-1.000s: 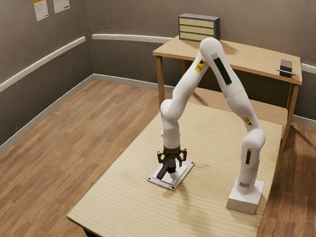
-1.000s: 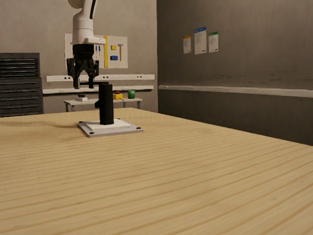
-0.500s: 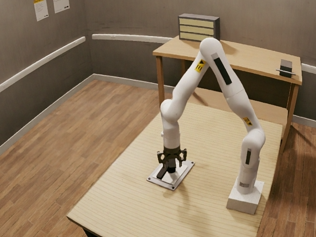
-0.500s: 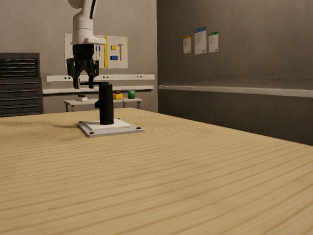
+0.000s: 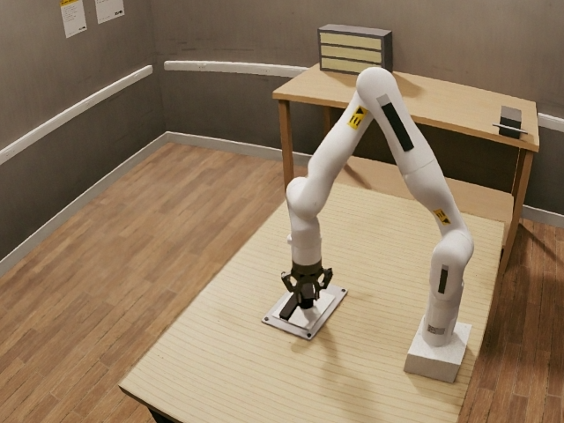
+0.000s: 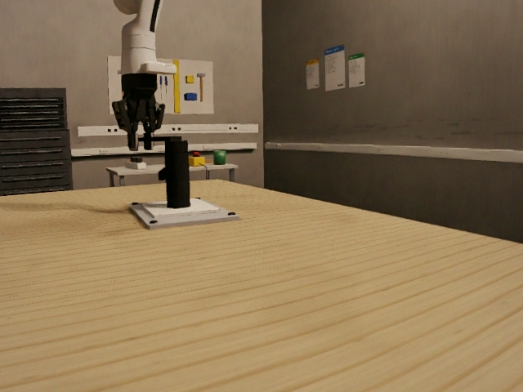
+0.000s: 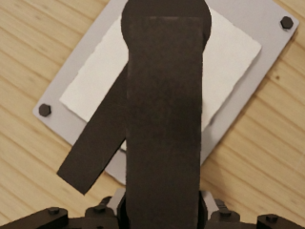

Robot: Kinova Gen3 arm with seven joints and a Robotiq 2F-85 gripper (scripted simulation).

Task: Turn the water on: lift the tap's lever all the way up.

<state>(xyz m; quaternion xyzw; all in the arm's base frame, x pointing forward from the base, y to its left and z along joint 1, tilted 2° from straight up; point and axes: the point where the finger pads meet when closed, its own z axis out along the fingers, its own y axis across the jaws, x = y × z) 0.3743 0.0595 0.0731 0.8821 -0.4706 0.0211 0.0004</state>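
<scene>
Now: hand 30 mm to the left of the flat lever, 20 mm short of it and 10 mm below it. Round my hand: tap 60 mm to the right, 50 mm below, 40 mm ahead.
</scene>
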